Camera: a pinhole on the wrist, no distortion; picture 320 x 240 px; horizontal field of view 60.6 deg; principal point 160.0 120.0 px. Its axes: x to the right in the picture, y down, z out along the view. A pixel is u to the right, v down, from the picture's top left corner.
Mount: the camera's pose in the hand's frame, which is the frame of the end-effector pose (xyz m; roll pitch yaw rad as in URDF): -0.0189 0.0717 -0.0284 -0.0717 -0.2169 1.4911
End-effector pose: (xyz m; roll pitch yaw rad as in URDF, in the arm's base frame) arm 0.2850 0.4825 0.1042 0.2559 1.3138 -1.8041
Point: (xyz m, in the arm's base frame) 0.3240 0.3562 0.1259
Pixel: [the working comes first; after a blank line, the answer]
In the camera's frame: 0.0505 -0.0332 0.1130

282.5 39.7
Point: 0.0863 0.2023 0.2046
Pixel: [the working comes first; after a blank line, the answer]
In the camera's frame: -0.0259 -0.0402 0.3967

142.1 92.3
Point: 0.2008 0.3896 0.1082
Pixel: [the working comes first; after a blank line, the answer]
In the camera's frame: -0.0652 -0.0627 0.1613

49.3 13.5
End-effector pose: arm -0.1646 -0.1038 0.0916 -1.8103 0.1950 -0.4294
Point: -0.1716 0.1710 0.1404
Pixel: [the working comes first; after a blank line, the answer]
In the camera's frame: -0.1020 0.0753 0.2974

66.1 189.3
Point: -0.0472 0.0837 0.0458
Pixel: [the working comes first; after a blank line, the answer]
In the camera's frame: -0.0249 -0.0812 0.2572

133.5 33.6
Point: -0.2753 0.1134 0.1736
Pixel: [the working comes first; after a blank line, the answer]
In the camera's frame: -0.1246 0.1574 0.2084

outside the picture
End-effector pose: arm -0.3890 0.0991 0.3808 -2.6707 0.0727 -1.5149
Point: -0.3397 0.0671 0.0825
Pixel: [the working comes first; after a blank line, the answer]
In the camera's frame: 0.0925 -0.0947 0.2939

246.2 31.8
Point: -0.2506 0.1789 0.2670
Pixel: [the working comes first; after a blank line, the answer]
In the camera's frame: -0.1018 0.0166 0.2279

37.7 140.0
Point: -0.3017 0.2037 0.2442
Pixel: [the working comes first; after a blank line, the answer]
In the camera's frame: -0.0499 0.0476 0.2182

97.4 179.8
